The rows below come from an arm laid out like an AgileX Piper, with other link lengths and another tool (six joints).
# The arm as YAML. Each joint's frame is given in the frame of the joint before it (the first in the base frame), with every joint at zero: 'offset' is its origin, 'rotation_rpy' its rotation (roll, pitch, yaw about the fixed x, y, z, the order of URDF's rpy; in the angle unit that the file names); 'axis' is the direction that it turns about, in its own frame. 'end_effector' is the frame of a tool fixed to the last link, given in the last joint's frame.
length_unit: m
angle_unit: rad
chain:
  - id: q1
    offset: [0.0, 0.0, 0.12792]
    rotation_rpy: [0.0, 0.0, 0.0]
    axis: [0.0, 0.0, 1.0]
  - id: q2
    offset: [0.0, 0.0, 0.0]
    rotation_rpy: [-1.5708, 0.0, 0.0]
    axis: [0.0, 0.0, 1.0]
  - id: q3
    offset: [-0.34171, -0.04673, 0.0]
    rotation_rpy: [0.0, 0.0, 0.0]
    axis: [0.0, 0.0, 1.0]
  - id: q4
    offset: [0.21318, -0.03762, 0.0]
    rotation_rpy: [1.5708, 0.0, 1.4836]
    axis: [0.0, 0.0, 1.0]
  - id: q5
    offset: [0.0, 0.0, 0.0]
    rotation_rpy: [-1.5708, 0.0, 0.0]
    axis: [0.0, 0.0, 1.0]
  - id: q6
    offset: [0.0, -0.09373, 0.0]
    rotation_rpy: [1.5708, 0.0, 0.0]
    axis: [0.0, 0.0, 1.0]
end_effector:
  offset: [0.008, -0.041, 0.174]
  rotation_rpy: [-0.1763, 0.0, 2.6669]
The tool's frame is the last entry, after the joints.
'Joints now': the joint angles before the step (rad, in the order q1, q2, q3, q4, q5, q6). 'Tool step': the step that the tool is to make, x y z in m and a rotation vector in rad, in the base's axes. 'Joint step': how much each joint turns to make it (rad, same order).
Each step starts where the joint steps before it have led.
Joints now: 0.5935 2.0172 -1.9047 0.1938 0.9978 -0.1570
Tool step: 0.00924 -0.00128 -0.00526 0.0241 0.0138 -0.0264
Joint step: -0.0219 0.0223 -0.0161 0.0265 -0.0085 0.0024
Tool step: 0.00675 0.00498 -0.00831 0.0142 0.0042 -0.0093
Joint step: -0.0035 0.0254 -0.0071 0.0144 -0.0230 0.0000
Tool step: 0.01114 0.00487 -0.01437 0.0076 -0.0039 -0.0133
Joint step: -0.0024 0.0364 -0.0001 0.0050 -0.0450 0.0000
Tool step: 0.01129 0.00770 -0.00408 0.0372 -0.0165 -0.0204
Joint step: -0.0040 0.0213 0.0001 0.0242 -0.0571 -0.0001
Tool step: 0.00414 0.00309 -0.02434 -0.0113 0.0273 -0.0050
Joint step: 0.0000 0.0464 -0.0015 0.0056 -0.0163 0.0000
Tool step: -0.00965 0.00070 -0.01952 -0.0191 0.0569 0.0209
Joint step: -0.0009 0.0262 0.0001 0.0223 0.0373 -0.0184
